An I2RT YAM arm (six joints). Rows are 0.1 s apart.
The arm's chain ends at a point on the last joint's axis. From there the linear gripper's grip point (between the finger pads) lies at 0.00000 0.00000 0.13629 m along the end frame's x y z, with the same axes.
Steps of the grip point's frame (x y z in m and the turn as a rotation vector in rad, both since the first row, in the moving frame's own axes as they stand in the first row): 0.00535 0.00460 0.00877 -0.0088 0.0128 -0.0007; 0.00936 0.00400 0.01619 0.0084 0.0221 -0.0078; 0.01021 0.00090 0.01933 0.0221 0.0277 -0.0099; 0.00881 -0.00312 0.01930 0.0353 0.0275 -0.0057; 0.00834 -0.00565 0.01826 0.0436 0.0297 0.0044; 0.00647 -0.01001 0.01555 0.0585 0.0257 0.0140; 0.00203 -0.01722 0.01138 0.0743 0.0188 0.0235
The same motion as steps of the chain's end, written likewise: 0.00361 0.00340 0.00879 -0.0088 0.0128 -0.0007; 0.00635 0.00516 0.01623 0.0084 0.0221 -0.0078; 0.00645 0.00393 0.01942 0.0221 0.0277 -0.0099; 0.00508 0.00170 0.01944 0.0353 0.0275 -0.0057; 0.00428 0.00028 0.01845 0.0436 0.0297 0.0044; 0.00291 -0.00207 0.01583 0.0585 0.0257 0.0140; -0.00065 -0.00713 0.01178 0.0743 0.0188 0.0235
